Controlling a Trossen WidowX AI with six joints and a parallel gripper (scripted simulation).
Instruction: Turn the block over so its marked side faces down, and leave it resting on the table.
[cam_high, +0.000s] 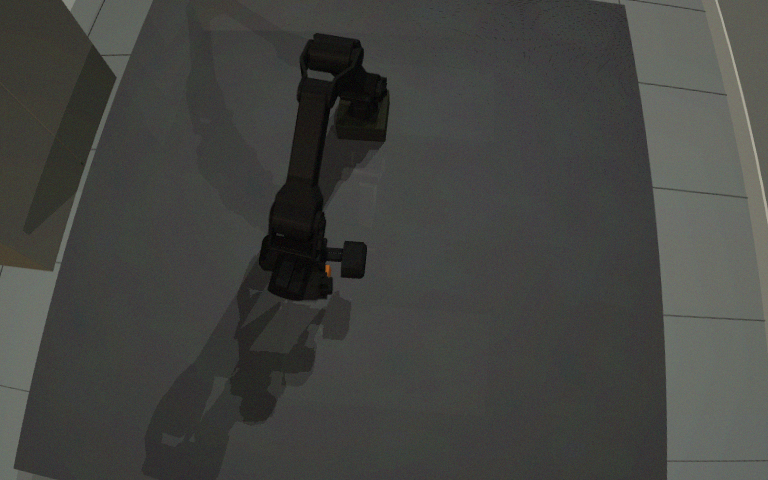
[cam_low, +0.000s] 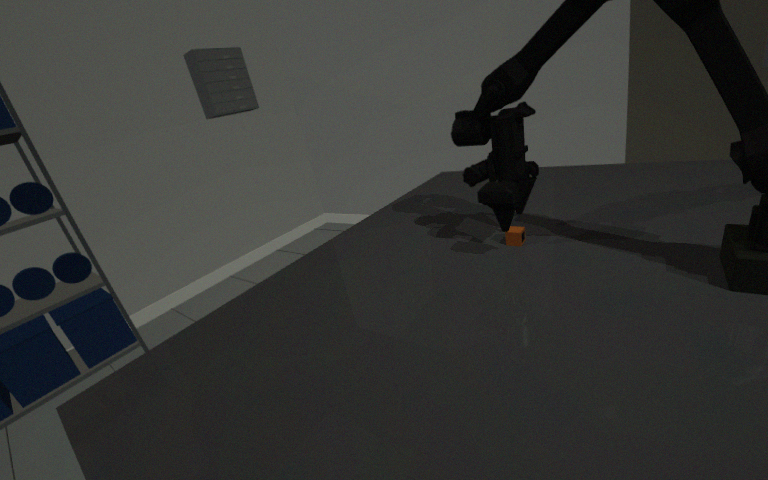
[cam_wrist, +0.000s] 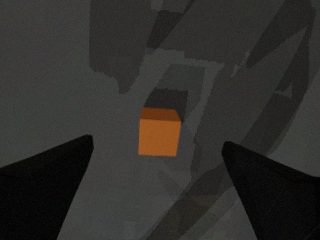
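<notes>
The block is 10 mm behind my gripper tip and 30 mm below it.
</notes>
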